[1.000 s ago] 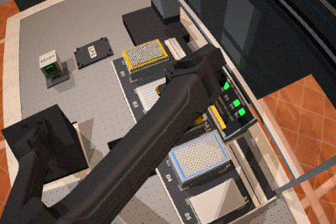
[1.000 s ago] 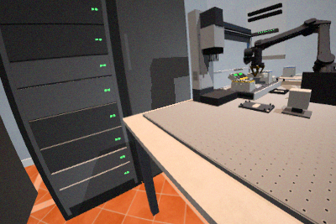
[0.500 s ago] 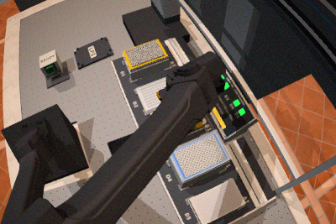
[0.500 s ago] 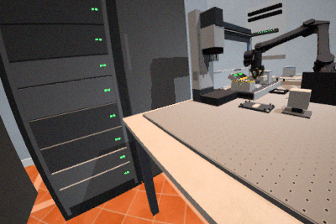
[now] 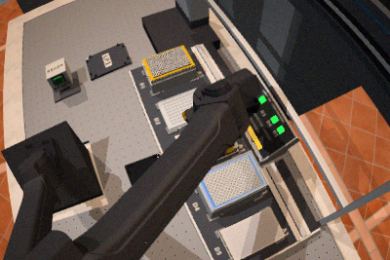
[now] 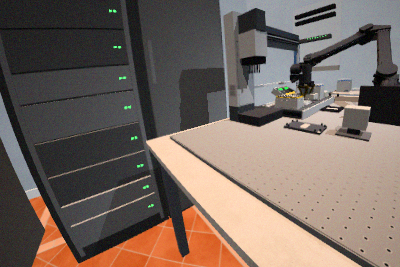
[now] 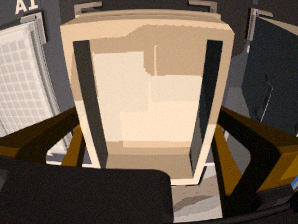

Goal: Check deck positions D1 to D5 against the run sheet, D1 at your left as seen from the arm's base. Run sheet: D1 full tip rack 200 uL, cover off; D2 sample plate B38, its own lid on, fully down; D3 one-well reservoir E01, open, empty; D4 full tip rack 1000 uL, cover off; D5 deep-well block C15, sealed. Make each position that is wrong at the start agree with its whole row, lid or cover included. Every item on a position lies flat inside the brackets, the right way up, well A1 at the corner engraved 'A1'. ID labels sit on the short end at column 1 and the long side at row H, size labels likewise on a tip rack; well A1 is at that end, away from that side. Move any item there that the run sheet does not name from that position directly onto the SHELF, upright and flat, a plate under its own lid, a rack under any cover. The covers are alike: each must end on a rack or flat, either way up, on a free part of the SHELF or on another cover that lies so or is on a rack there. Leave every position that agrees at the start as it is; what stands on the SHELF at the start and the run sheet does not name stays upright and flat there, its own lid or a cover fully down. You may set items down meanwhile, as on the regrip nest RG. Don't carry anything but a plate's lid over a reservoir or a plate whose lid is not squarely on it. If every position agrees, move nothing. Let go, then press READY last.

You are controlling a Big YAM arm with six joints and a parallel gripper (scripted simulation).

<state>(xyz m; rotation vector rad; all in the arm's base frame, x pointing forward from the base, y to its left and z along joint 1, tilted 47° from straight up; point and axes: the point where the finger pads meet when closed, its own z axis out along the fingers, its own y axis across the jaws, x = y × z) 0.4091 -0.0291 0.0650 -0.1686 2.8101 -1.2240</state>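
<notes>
Right now my hand is 12 cm to the left of the blue-framed tip rack, 3 cm below it and 2 cm short of it. Round my hand: one-well reservoir (1 cm below); then sealed block (25 cm to the right, 2 cm below, 2 cm ahead); then black regrip nest (16 cm behind, 8 cm below, 3 cm to the right).
</notes>
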